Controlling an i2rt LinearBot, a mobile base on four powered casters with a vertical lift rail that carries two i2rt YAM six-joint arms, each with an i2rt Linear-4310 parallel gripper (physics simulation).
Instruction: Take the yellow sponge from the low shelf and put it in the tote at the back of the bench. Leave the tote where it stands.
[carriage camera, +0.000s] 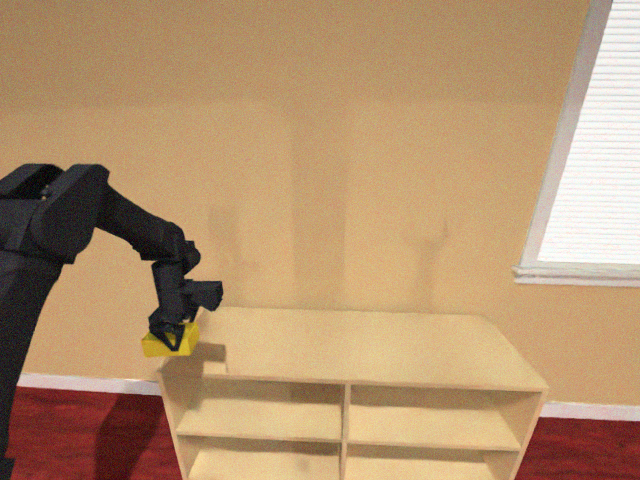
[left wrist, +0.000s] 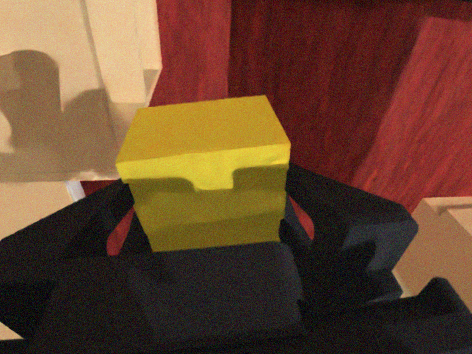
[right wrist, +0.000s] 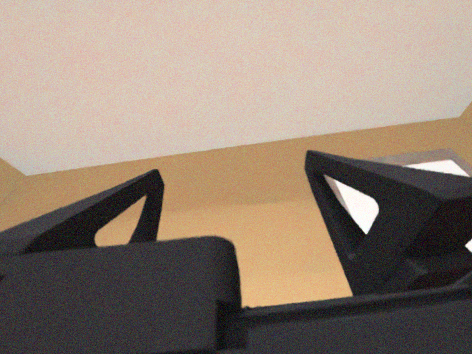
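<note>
A yellow sponge (carriage camera: 152, 347) is visible, and the left wrist view shows it too (left wrist: 212, 173); in the right wrist view the sponge is out of frame. A low wooden shelf (carriage camera: 262, 386) (left wrist: 79, 79) and a window (carriage camera: 576, 236) are also visible. Grippers: my left gripper (carriage camera: 181, 341) (left wrist: 210, 167) and my right gripper (right wrist: 232, 168).
</note>
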